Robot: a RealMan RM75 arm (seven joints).
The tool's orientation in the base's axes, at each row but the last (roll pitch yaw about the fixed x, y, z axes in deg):
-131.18, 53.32, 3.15
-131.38, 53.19, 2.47
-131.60, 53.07, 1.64
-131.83, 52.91, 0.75
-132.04, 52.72, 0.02
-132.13, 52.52, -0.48
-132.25, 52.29, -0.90
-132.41, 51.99, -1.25
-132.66, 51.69, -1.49
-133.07, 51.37, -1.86
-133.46, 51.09, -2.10
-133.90, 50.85, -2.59
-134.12, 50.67, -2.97
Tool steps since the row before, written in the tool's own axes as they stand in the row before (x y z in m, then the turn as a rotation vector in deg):
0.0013, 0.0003, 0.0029, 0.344, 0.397, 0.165
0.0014, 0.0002, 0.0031, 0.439, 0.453, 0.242
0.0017, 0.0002, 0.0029, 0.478, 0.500, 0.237
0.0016, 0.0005, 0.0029, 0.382, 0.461, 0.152
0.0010, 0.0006, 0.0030, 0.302, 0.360, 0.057
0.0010, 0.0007, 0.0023, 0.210, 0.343, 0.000
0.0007, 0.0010, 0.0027, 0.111, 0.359, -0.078
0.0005, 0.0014, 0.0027, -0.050, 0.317, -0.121
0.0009, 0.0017, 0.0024, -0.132, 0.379, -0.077
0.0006, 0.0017, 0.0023, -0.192, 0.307, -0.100
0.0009, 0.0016, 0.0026, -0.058, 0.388, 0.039
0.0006, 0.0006, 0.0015, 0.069, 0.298, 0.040
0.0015, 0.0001, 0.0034, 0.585, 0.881, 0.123
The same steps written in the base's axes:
-0.0010, 0.0019, -0.0023, -0.114, -0.144, -0.519
-0.0010, 0.0022, -0.0024, -0.132, -0.124, -0.651
-0.0007, 0.0020, -0.0026, -0.133, -0.159, -0.701
-0.0009, 0.0018, -0.0027, -0.122, -0.196, -0.573
-0.0013, 0.0018, -0.0023, -0.060, -0.199, -0.425
-0.0010, 0.0012, -0.0020, -0.076, -0.229, -0.321
-0.0016, 0.0014, -0.0021, -0.106, -0.297, -0.218
-0.0019, 0.0011, -0.0022, -0.157, -0.300, -0.054
-0.0017, 0.0007, -0.0025, -0.268, -0.307, -0.037
-0.0018, 0.0006, -0.0022, -0.251, -0.275, 0.053
-0.0017, 0.0008, -0.0026, -0.285, -0.228, -0.149
-0.0007, 0.0007, -0.0014, -0.152, -0.171, -0.207
-0.0008, 0.0024, -0.0027, -0.212, -0.515, -0.908

